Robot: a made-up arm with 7 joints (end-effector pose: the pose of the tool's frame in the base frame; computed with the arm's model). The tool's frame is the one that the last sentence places. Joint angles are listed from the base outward.
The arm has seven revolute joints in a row. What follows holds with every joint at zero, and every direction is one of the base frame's.
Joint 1 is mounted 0.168 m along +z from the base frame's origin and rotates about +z.
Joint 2 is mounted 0.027 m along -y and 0.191 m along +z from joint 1 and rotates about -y.
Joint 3 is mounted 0.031 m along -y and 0.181 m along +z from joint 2 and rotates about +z.
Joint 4 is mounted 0.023 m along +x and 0.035 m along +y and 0.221 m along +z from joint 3 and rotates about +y.
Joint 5 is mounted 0.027 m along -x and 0.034 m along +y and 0.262 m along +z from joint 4 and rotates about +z.
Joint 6 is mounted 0.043 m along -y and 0.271 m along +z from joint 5 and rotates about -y.
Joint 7 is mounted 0.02 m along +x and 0.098 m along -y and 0.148 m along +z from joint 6 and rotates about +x.
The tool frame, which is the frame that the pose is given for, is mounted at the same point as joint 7; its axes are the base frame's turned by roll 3.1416, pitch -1.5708 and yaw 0 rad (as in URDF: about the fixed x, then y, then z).
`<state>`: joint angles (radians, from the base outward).
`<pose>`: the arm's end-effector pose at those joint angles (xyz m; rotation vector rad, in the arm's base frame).
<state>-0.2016 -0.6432 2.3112 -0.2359 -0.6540 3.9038 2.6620</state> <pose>0.5668 -0.1956 0.9040 2.0358 -1.0188 -0.5058</pose>
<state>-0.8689 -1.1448 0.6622 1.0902 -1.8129 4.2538 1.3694</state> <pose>0.6334 -0.5439 0.4336 -0.1774 -1.0000 -1.0046</pose>
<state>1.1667 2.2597 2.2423 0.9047 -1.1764 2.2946 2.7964</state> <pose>-0.2438 -0.4243 -0.3741 -0.2356 3.1111 -0.0814</pose>
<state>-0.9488 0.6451 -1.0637 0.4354 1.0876 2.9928 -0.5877</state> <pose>-0.4521 0.1155 0.9939 -1.9903 -0.0894 0.9390</pose>
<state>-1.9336 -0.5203 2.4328 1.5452 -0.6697 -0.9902 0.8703</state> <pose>0.4566 -0.0387 0.9223 2.4353 -0.8345 -0.4188</pose>
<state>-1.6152 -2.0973 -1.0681 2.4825 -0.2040 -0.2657 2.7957</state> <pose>-0.4675 0.2016 0.3049 -0.5396 0.6501 -1.3537</pose>
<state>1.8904 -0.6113 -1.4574 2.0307 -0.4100 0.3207 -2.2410</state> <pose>0.6592 0.3618 0.5047 0.4035 2.4192 -1.2434</pose>
